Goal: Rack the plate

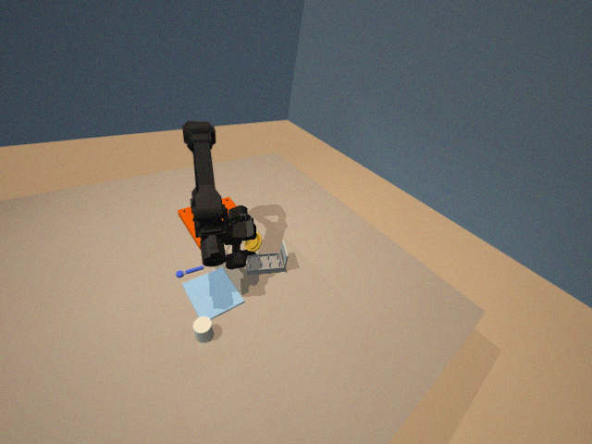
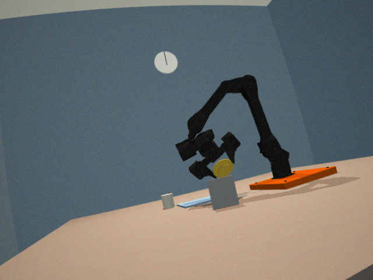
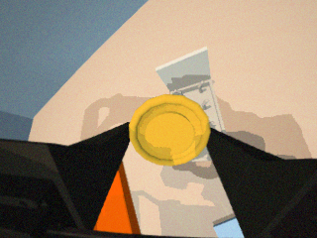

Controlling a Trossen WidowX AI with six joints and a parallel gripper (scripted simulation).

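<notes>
The grey dish rack lies 70 mm below my gripper tip, 30 mm ahead of it and 20 mm to the left of it. From my gripper tip the other things lie so: yellow plate (10 mm to the right, 10 mm above); light blue mat (170 mm to the right, 90 mm below, 20 mm ahead); blue spoon (190 mm to the right, 90 mm below, 90 mm behind).
</notes>
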